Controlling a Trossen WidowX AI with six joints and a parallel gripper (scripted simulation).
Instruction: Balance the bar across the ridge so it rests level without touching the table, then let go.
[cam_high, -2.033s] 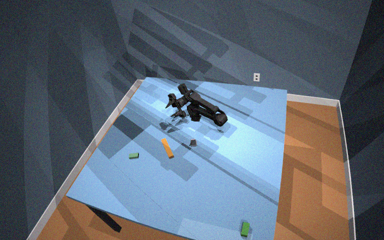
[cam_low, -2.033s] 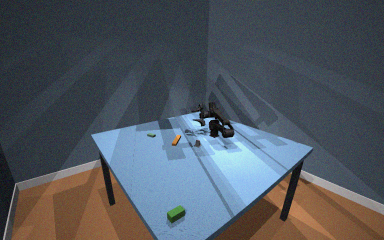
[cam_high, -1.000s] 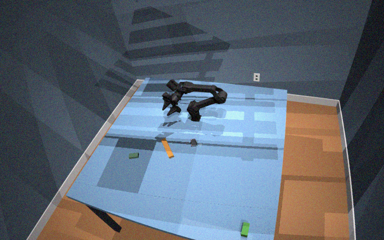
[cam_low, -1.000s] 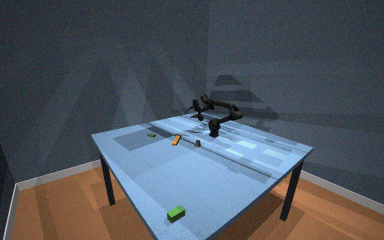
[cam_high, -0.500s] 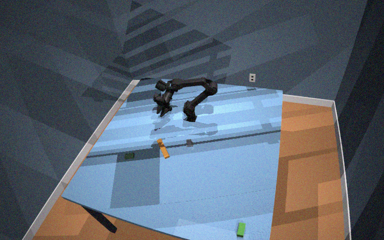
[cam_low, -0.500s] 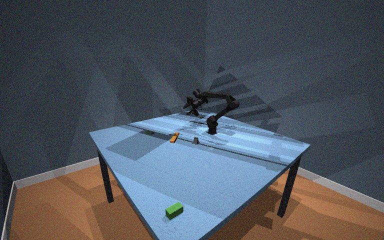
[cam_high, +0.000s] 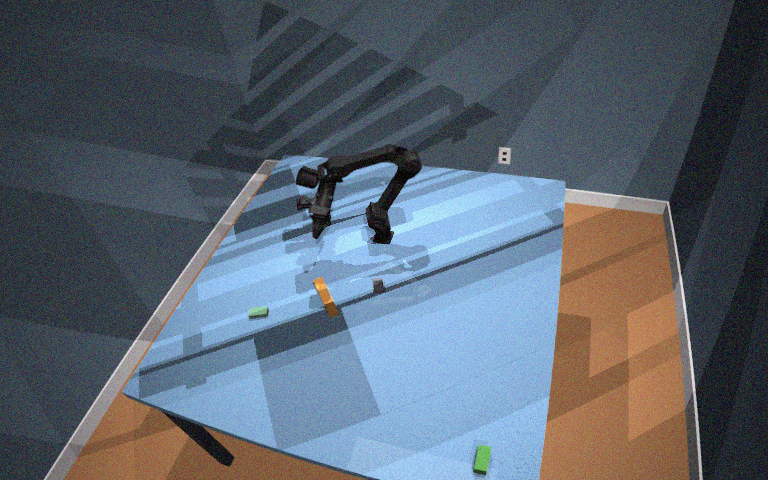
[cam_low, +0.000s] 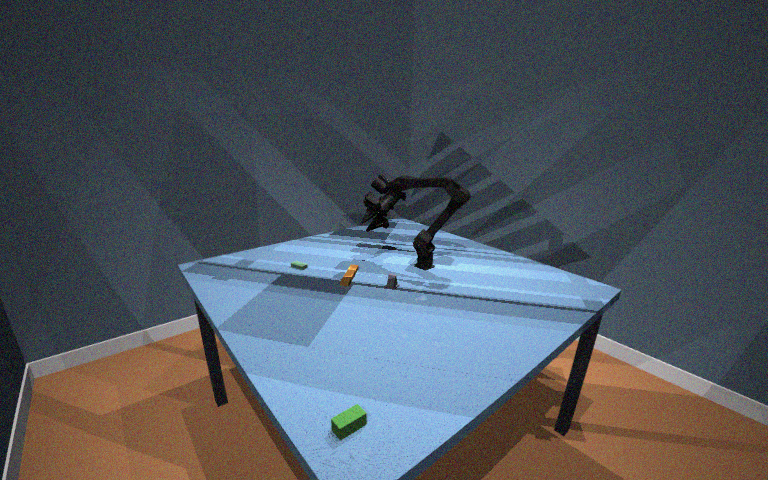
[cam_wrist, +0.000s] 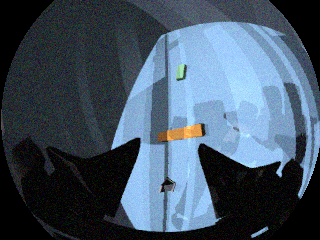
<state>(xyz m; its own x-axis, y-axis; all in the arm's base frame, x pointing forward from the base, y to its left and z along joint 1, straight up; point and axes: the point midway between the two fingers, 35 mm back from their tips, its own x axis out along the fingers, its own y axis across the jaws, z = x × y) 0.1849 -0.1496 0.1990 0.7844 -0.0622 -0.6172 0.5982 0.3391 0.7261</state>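
Right now the orange bar is 170 mm below my gripper tip, 100 mm ahead of it and 40 mm to the left of it. Round my gripper tip: flat light green block: 220 mm ahead, 170 mm below, 160 mm to the right; then darker green block: 650 mm to the left, 530 mm ahead, 160 mm below.
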